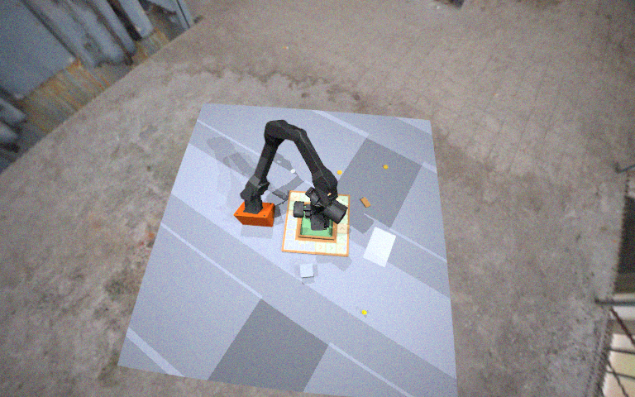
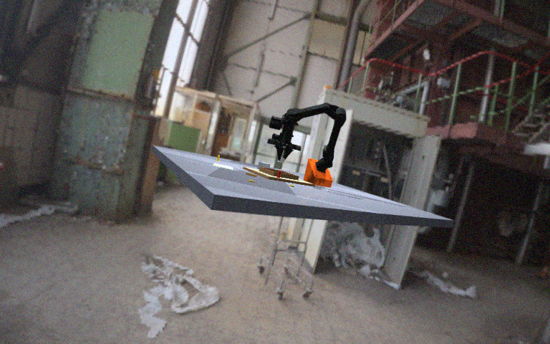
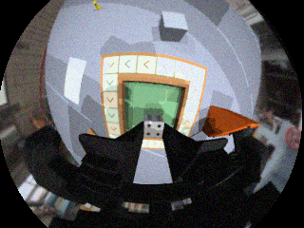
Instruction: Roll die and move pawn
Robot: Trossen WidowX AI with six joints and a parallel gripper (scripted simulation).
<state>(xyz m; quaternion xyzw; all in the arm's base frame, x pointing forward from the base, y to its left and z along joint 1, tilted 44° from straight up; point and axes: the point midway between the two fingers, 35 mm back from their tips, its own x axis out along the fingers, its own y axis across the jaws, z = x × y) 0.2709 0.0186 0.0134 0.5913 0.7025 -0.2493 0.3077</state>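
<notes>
Now: the red pawn 60 mm ahead of my gripper tip, 130 mm to the left of it and 60 mm below it. The rest, counted from my gripper tip: white cube: right at my gripper tip; orange block: 200 mm ahead, 140 mm to the left, 90 mm below; green dice tray: 80 mm below.
</notes>
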